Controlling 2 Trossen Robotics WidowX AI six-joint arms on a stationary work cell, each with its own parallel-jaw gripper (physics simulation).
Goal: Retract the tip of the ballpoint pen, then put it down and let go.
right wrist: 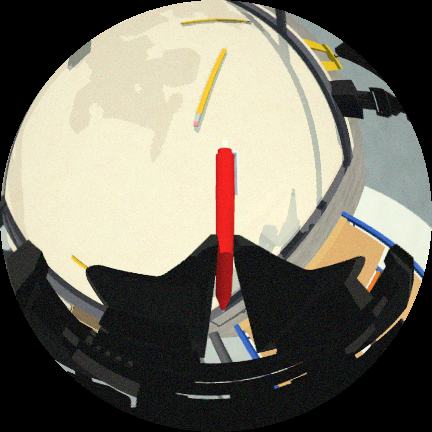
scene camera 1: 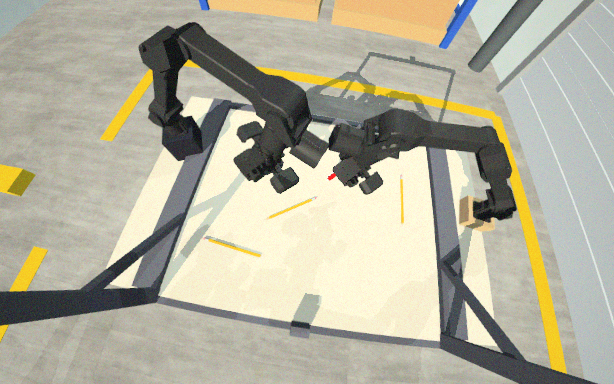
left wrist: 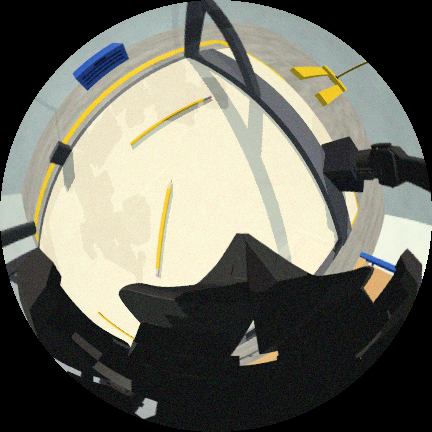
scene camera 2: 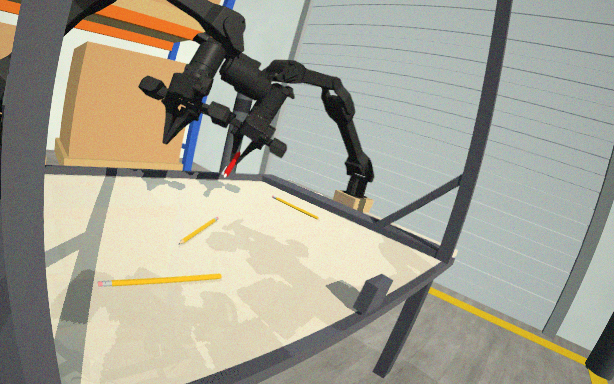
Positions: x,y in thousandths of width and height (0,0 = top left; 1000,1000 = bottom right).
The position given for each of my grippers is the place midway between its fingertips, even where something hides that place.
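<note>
I can see a red ballpoint pen (right wrist: 524,372), though the left wrist view does not show the pen, hidden there by my left gripper. That left gripper (scene camera 2: 268,374) of mine is visible to me in scene camera 1 (scene camera 1: 426,447) as well, and again in the left wrist view (left wrist: 557,552). My right gripper (scene camera 2: 380,423) appears too, and I also find it in scene camera 1 (scene camera 1: 561,436) and in the right wrist view (right wrist: 520,557).
</note>
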